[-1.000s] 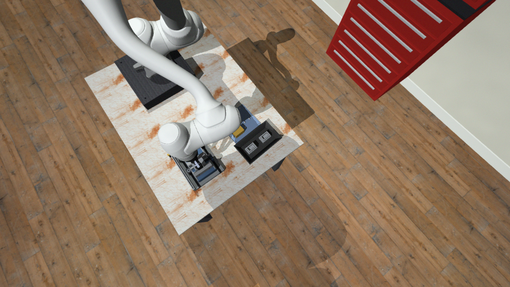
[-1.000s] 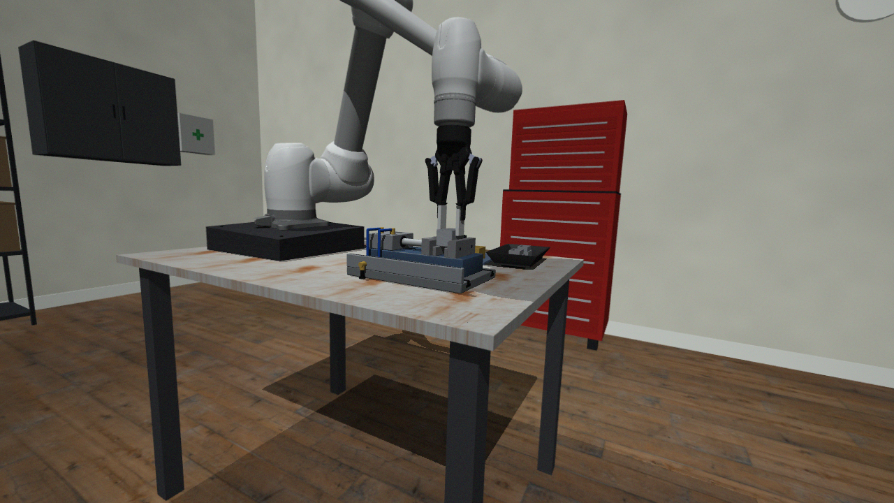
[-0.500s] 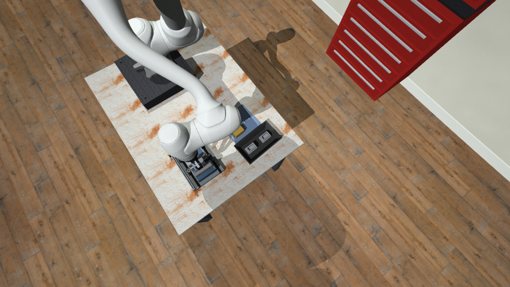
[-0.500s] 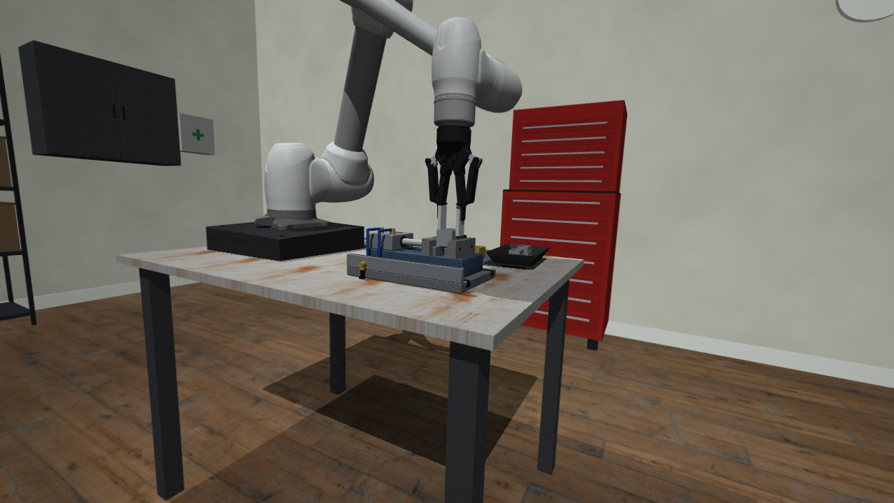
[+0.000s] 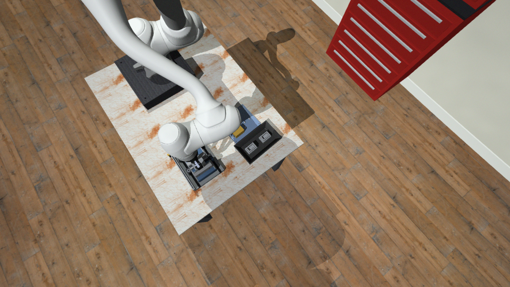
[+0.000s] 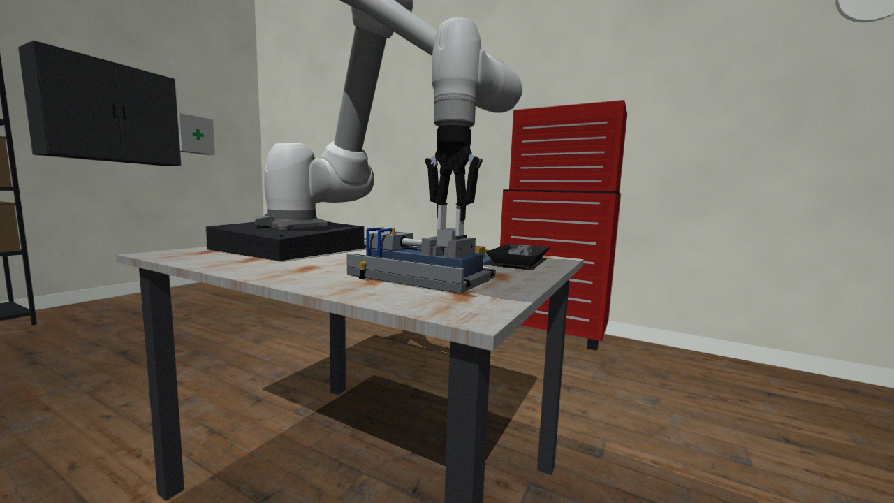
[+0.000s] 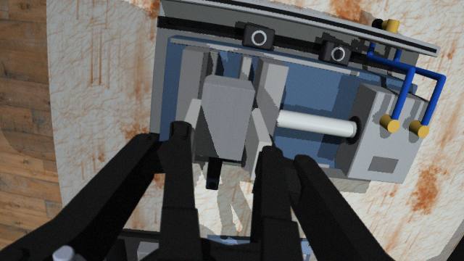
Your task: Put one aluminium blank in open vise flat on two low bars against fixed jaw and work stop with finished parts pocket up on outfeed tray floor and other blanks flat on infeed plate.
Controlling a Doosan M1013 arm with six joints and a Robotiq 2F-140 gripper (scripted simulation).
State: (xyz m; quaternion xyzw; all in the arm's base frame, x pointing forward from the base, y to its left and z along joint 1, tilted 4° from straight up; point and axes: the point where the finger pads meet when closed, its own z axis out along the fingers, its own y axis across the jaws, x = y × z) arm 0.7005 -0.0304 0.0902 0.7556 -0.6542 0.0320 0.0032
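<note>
Right now the aluminium blank is 40 mm below my hand. Round my hand: moving jaw (40 mm behind, 60 mm below); then piston rod (90 mm behind, 10 mm to the right, 60 mm below); then work stop (10 mm behind, 50 mm to the left, 50 mm below).
</note>
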